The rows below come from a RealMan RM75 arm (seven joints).
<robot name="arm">
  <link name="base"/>
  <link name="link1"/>
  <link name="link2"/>
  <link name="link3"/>
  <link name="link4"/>
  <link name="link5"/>
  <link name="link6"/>
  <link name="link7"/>
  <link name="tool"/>
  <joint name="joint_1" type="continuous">
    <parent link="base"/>
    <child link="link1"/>
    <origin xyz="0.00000 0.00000 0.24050" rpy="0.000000 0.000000 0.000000"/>
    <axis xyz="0 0 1"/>
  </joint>
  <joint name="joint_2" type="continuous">
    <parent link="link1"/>
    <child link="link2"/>
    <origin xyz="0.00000 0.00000 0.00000" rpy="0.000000 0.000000 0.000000"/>
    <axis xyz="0 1 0"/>
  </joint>
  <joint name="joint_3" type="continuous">
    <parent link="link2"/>
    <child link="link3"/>
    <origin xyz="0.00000 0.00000 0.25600" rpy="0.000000 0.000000 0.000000"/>
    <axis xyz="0 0 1"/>
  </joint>
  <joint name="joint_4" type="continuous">
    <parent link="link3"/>
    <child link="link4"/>
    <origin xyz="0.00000 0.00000 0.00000" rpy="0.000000 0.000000 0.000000"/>
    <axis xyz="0 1 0"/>
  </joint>
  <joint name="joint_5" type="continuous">
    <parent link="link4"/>
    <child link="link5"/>
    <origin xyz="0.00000 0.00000 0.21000" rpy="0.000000 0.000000 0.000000"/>
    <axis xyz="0 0 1"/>
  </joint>
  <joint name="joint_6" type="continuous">
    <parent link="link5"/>
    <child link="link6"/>
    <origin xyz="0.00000 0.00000 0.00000" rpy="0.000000 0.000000 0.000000"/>
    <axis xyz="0 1 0"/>
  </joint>
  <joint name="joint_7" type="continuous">
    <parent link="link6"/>
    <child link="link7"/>
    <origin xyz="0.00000 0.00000 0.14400" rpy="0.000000 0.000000 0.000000"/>
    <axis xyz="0 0 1"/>
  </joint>
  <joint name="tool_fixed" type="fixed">
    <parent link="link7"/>
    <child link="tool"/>
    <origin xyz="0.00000 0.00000 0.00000" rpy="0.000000 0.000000 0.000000"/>
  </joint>
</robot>
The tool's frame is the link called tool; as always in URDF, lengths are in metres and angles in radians. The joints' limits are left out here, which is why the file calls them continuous.
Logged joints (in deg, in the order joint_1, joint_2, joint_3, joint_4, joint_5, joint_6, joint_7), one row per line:
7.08 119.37 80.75 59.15 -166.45 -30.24 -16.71
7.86 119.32 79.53 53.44 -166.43 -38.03 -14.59
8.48 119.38 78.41 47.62 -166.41 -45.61 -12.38
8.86 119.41 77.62 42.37 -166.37 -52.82 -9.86
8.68 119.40 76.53 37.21 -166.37 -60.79 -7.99
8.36 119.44 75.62 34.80 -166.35 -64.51 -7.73
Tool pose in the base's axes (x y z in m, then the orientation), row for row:
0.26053 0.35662 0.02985 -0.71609 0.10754 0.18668 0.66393
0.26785 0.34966 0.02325 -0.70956 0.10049 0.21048 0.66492
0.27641 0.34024 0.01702 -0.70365 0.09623 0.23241 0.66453
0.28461 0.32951 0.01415 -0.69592 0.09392 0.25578 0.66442
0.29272 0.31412 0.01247 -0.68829 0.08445 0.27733 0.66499
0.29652 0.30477 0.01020 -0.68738 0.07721 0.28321 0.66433
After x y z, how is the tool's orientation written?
As a quaternion, x y z w.
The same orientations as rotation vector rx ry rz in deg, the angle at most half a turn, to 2 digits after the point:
-92.70 13.92 24.17
-91.81 13.00 27.24
-91.06 12.45 30.08
-90.07 12.16 33.10
-89.06 10.93 35.88
-88.97 9.99 36.65

